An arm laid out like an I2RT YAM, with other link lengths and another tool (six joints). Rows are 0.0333 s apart.
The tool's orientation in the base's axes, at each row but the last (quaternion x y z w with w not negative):
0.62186 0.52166 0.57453 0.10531
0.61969 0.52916 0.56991 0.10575
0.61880 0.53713 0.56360 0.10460
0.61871 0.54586 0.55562 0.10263
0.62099 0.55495 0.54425 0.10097
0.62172 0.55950 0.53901 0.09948
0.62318 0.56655 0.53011 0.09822
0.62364 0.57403 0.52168 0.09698
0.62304 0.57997 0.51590 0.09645
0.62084 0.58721 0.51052 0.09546
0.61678 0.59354 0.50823 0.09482
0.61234 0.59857 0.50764 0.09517
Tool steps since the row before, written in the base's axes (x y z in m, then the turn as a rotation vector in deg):
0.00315 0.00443 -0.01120 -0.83 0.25 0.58
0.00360 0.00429 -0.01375 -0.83 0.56 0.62
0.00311 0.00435 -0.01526 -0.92 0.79 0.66
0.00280 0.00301 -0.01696 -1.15 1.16 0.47
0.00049 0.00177 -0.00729 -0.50 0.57 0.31
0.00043 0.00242 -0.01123 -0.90 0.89 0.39
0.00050 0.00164 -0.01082 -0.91 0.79 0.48
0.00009 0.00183 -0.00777 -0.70 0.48 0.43
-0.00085 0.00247 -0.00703 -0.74 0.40 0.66
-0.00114 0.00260 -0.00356 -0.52 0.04 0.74
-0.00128 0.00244 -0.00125 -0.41 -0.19 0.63
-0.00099 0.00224 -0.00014 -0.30 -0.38 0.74
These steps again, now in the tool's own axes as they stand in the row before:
-0.00401 -0.00844 0.00823 0.71 -0.12 -0.75
-0.00560 -0.00996 0.00948 0.98 -0.22 -0.62
-0.00618 -0.01126 0.00982 1.20 -0.33 -0.60
-0.00798 -0.01202 0.00981 1.43 -0.75 -0.53
-0.00280 -0.00568 0.00406 0.73 -0.27 -0.24
-0.00442 -0.00877 0.00598 1.12 -0.56 -0.43
-0.00472 -0.00808 0.00570 1.09 -0.47 -0.53
-0.00271 -0.00613 0.00434 0.77 -0.28 -0.49
-0.00153 -0.00634 0.00370 0.83 -0.11 -0.66
0.00053 -0.00404 0.00204 0.53 0.19 -0.71
0.00166 -0.00239 0.00082 0.26 0.25 -0.69
0.00202 -0.00133 0.00044 0.13 0.45 -0.75

